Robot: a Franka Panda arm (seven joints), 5 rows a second.
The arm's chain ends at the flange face. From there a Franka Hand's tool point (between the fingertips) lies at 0.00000 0.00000 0.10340 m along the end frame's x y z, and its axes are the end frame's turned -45 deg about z.
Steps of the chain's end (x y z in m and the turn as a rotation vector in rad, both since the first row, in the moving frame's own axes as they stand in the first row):
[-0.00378 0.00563 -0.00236 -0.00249 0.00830 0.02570]
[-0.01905 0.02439 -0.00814 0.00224 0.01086 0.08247]
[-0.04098 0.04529 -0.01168 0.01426 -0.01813 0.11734]
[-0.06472 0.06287 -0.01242 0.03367 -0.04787 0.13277]
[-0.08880 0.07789 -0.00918 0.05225 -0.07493 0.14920]
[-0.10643 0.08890 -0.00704 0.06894 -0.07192 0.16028]
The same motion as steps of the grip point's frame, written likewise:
[-0.00624 0.00210 -0.00236 -0.00763 0.00411 0.02570]
[-0.02979 0.00444 -0.00815 -0.00610 0.00926 0.08247]
[-0.06115 0.00067 -0.01171 0.02290 -0.00274 0.11734]
[-0.09086 -0.00732 -0.01260 0.05766 -0.01004 0.13277]
[-0.11883 -0.01709 -0.00961 0.08993 -0.01604 0.14920]
[-0.13751 -0.02265 -0.00755 0.09960 -0.00211 0.16028]

